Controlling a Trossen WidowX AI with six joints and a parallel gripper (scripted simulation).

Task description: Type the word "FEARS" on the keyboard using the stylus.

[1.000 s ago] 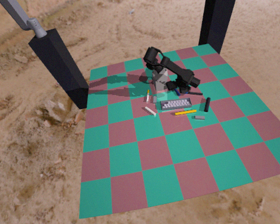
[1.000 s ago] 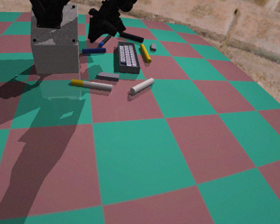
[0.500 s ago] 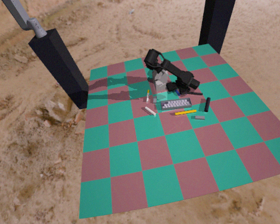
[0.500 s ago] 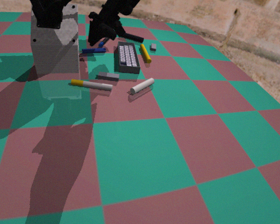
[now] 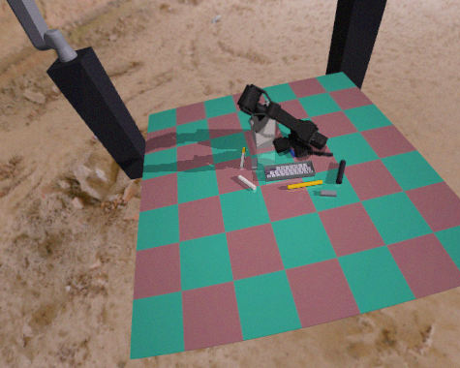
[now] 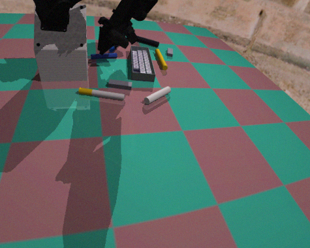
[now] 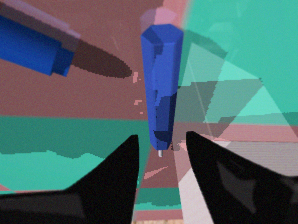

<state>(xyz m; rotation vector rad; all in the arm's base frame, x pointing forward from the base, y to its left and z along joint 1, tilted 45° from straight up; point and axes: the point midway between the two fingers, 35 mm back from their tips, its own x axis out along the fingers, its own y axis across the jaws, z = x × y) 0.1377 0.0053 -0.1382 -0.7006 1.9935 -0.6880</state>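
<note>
My gripper tip is now 2 cm past the blue stylus and 1 cm above it. The rest, counted from my gripper tip: yellow pen 23 cm ahead, 1 cm to the left, 1 cm below; then blue-tipped dark pen 9 cm to the left, 6 cm ahead, 1 cm below; then white-and-yellow pen 22 cm to the right, 1 cm below, 1 cm behind.
</note>
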